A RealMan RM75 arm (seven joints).
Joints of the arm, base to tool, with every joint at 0 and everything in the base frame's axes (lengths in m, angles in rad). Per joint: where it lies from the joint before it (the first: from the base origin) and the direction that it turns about. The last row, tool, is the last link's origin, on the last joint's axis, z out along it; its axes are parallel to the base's.
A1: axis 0 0 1 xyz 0 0 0.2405
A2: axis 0 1 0 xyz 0 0 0
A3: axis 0 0 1 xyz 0 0 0.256
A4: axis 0 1 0 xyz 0 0 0
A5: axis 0 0 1 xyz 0 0 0.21
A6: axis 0 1 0 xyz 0 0 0
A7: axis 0 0 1 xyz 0 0 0.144
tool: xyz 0 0 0
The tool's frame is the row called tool.
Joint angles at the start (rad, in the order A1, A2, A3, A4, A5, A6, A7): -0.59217, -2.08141, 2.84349, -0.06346, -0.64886, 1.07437, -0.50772
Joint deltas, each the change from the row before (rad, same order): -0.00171, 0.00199, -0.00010, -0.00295, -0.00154, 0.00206, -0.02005; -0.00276, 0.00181, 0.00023, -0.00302, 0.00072, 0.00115, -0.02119; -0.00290, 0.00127, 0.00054, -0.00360, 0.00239, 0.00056, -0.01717; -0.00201, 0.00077, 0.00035, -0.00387, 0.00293, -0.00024, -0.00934; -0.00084, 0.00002, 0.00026, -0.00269, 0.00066, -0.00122, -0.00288; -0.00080, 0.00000, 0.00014, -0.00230, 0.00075, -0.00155, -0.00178; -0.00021, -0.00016, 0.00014, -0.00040, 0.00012, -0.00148, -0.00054; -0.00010, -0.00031, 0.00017, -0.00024, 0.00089, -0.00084, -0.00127
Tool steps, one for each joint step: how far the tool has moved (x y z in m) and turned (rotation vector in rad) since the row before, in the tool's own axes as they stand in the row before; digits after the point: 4 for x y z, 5 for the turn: 0.0007, -0.0018, -0.0004, 0.00260, 0.00124, -0.01671; 0.0008, -0.0016, -0.0001, 0.00051, -0.00003, -0.01598; 0.0007, -0.0013, 0.0000, -0.00068, -0.00150, -0.01099; 0.0002, -0.0011, -0.0002, -0.00018, -0.00285, -0.00382; -0.0001, -0.0007, -0.0002, 0.00140, -0.00238, -0.00043; -0.0001, -0.0006, -0.0001, 0.00136, -0.00246, 0.00041; -0.0002, -0.0001, 0.0000, 0.00068, -0.00140, -0.00017; -0.0002, 0.0001, 0.0001, -0.00041, -0.00119, -0.00078
